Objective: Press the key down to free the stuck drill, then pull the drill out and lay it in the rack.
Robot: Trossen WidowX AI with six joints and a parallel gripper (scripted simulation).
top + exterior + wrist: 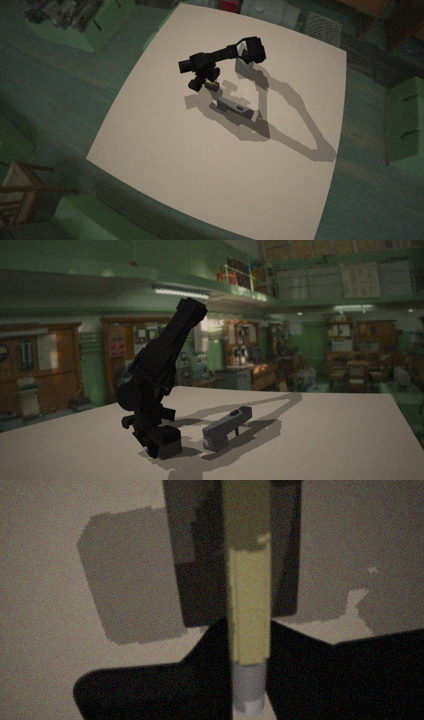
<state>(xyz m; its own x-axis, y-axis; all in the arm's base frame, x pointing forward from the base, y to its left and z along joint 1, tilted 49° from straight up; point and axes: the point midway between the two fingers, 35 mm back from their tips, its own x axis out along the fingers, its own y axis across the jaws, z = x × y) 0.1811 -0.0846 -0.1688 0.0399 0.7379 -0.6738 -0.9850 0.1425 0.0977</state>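
The drill is 1 cm ahead of my gripper tip, 4 cm to the left of it and 4 cm above it. Also, from my gripper tip: dark rack (1 cm ahead, 5 cm to the left, 1 cm above); blue key (11 cm ahead, 23 cm to the left, 5 cm above); grey holder block (11 cm ahead, 20 cm to the left, 4 cm above).
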